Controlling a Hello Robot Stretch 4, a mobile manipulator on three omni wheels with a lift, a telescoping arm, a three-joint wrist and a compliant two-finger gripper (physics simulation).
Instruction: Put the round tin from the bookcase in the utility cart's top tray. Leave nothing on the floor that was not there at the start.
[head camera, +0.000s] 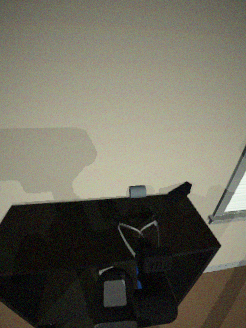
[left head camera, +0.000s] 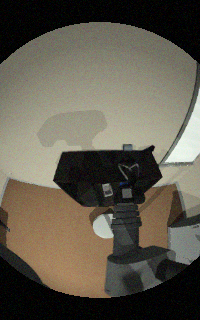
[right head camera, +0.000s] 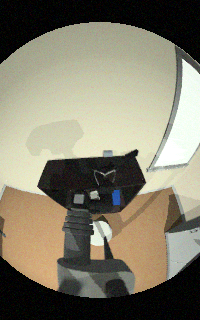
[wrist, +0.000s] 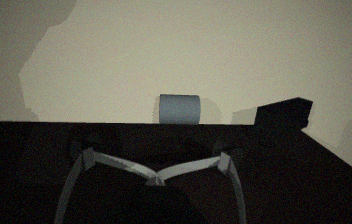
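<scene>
The round tin is a grey-blue cylinder at the back edge of the dark bookcase's top, close to the wall. My gripper is open and empty, its fingers spread wide. In the wrist view its dark fingertips are hard to see against the bookcase; they appear on the near side of the tin, to its left and right, apart from it. The utility cart cannot be made out.
A black angular object lies right of the tin on the bookcase top. A blue item and a small whitish item are inside the bookcase. A white round object is below, near the arm. A grey cabinet stands at right.
</scene>
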